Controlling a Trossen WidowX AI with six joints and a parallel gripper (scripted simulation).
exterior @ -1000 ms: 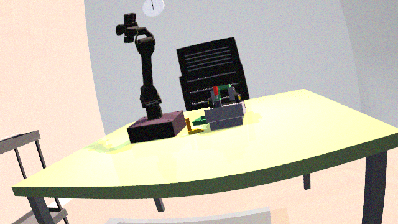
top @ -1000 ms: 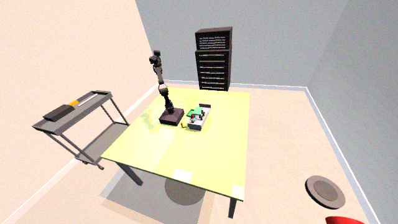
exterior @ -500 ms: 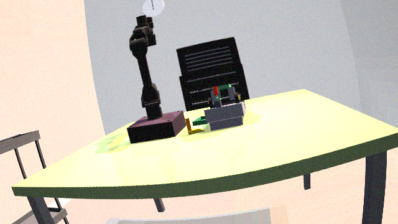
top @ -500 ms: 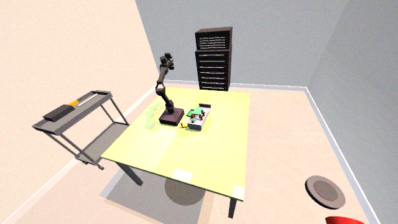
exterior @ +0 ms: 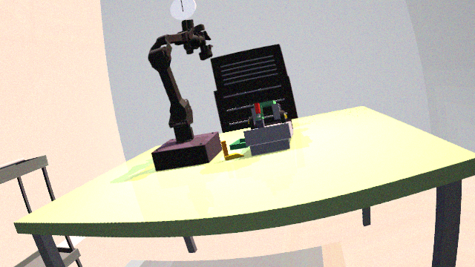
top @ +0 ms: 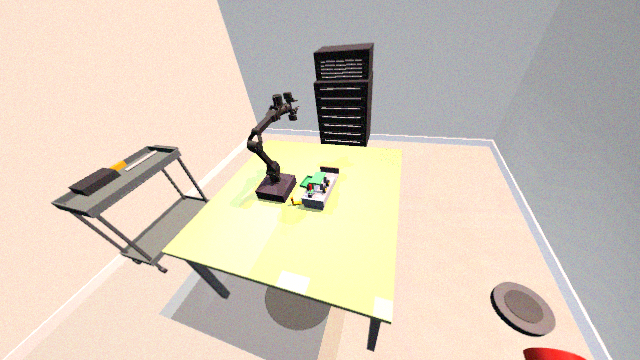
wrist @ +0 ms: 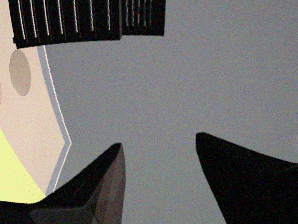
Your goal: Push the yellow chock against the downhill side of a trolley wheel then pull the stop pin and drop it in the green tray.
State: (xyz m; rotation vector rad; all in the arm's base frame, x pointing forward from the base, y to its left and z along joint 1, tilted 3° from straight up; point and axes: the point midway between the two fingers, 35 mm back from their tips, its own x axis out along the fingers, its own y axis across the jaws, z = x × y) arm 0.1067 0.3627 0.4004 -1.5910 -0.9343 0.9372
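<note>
Right now my gripper tip is 50 cm to the left of the stop pin, 36 cm above it and 17 cm short of it. Round my gripper tip: grey ramp (45 cm below, 40 cm to the right, 20 cm ahead); yellow chock (51 cm to the right, 47 cm below, 6 cm ahead); green trolley (41 cm to the right, 38 cm below, 20 cm ahead).
</note>
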